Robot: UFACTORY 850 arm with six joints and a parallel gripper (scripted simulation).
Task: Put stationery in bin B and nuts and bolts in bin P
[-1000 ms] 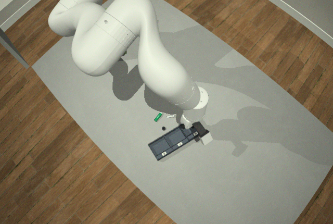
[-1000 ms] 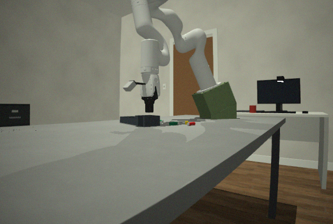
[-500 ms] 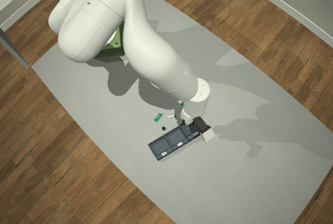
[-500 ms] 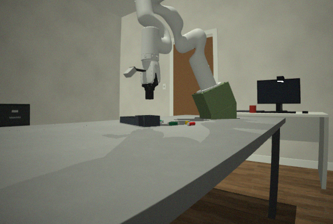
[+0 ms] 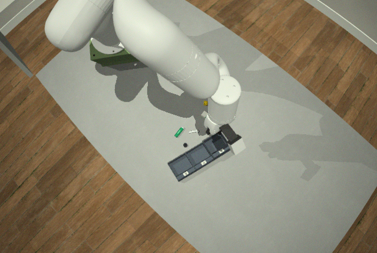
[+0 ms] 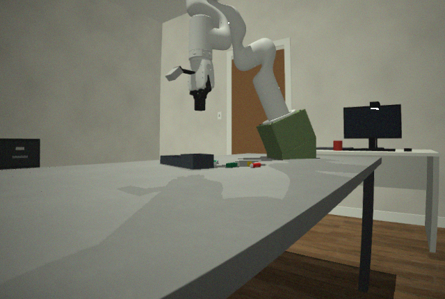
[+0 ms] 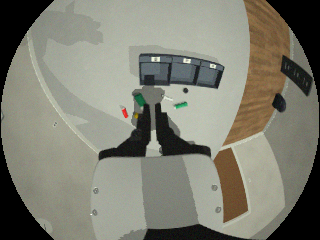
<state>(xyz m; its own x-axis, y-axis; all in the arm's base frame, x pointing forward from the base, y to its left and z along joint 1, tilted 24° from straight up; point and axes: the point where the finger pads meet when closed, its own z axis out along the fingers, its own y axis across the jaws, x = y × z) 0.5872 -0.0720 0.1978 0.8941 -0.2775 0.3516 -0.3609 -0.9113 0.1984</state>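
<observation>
Now: hand 11 cm past the white bolt and 21 cm above it. The rest, counted from my hand: green block 10 cm behind, 9 cm to the left, 21 cm below; then black nut 11 cm behind, 7 cm to the right, 21 cm below; then dark bin row 3 cm behind, 8 cm to the right, 20 cm below.
</observation>
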